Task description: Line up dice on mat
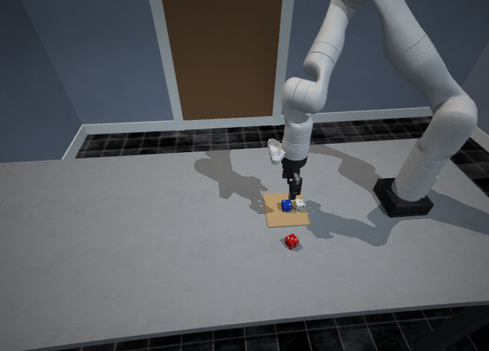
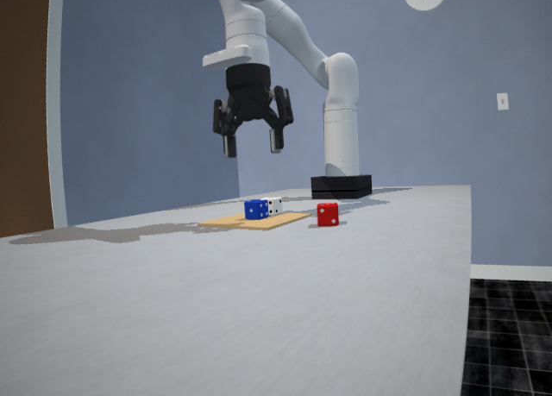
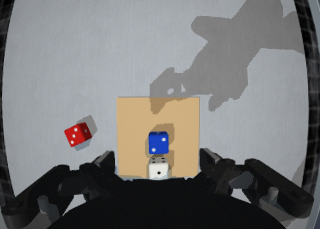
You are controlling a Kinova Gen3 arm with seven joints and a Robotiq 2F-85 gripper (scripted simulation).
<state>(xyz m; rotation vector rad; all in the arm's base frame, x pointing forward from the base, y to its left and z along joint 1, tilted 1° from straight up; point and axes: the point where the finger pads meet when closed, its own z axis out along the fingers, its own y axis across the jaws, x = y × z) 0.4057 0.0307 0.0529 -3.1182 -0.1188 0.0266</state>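
The red die is 13 cm to the left of my hand and 10 cm below it. From my hand the other things lie so: white die: 10 cm below, 5 cm behind, 1 cm to the right; tan mat: 11 cm below; blue die: 10 cm below.
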